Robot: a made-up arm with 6 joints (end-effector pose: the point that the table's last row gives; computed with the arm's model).
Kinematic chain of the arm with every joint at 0, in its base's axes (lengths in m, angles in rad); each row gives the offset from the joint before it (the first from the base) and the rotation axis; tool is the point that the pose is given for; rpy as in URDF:
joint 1: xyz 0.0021 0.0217 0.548 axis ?
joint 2: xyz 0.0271 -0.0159 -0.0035 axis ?
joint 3: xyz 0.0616 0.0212 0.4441 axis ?
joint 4: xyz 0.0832 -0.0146 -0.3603 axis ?
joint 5: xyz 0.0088 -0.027 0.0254 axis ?
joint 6: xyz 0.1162 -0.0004 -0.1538 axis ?
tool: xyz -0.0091 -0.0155 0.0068 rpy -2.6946 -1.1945 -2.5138
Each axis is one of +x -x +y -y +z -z.
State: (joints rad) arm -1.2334 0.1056 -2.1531 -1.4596 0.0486 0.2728
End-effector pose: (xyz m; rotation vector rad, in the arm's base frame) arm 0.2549 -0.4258 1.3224 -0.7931 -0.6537 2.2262
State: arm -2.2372 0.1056 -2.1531 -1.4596 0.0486 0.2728
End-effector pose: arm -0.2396 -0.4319 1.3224 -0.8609 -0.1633 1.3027
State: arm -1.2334 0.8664 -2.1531 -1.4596 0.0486 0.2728
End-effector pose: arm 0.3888 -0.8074 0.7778 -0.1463 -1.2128 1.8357
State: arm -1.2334 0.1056 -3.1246 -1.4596 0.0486 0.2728
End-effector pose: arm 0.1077 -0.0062 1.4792 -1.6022 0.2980 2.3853
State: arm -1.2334 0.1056 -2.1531 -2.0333 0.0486 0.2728
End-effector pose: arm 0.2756 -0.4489 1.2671 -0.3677 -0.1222 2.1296
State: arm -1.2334 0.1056 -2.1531 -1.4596 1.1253 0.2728
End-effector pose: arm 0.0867 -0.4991 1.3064 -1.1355 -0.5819 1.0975
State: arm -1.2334 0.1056 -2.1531 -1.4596 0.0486 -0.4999
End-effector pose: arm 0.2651 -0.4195 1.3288 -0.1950 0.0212 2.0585
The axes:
joint 1: +z
joint 2: +y
joint 3: +y
joint 4: -z
joint 5: +y
joint 6: -z

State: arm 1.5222 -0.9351 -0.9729 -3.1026 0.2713 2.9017
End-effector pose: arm 0.0070 0.2093 1.0237 -0.8424 1.3568 -0.2914
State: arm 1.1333 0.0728 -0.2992 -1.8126 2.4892 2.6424
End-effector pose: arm 0.2948 0.2338 0.7314 0.9566 1.4351 -1.5800
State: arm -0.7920 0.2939 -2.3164 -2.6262 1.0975 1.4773
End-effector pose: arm 0.3930 -0.4168 1.3095 -1.9311 -0.1529 2.1467
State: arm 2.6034 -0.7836 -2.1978 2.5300 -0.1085 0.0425
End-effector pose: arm 0.1308 0.0025 1.3584 1.3547 0.2680 -1.6079
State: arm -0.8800 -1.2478 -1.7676 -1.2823 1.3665 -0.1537
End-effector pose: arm -0.3579 0.2530 1.2239 -1.6552 -0.8807 1.2796
